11 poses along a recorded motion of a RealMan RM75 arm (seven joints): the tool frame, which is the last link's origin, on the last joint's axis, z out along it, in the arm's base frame.
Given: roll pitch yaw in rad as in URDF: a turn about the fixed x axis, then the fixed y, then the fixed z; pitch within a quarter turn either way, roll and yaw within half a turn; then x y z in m.
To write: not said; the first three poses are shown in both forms.
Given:
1: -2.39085 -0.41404 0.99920 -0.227 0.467 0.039
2: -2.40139 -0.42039 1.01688 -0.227 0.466 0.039
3: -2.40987 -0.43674 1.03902 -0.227 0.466 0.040
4: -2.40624 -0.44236 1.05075 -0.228 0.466 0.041
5: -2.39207 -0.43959 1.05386 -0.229 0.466 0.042
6: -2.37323 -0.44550 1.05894 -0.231 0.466 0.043
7: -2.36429 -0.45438 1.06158 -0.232 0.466 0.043
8: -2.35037 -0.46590 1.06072 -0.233 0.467 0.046
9: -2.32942 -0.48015 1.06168 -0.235 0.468 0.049
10: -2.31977 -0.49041 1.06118 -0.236 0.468 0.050
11: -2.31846 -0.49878 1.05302 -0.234 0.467 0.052
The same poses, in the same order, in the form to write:
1: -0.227 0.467 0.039 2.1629 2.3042 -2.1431
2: -0.227 0.466 0.039 2.1675 2.3105 -2.1561
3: -0.227 0.466 0.040 2.1696 2.3107 -2.1806
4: -0.228 0.466 0.041 2.1796 2.3053 -2.1856
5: -0.229 0.466 0.042 2.1958 2.2948 -2.1750
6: -0.231 0.466 0.043 2.2103 2.2769 -2.1728
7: -0.232 0.466 0.043 2.2128 2.2659 -2.1791
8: -0.233 0.467 0.046 2.2136 2.2498 -2.1862
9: -0.235 0.468 0.049 2.2198 2.2270 -2.1932
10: -0.236 0.468 0.050 2.2193 2.2151 -2.2007
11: -0.234 0.467 0.052 2.2063 2.2107 -2.2097
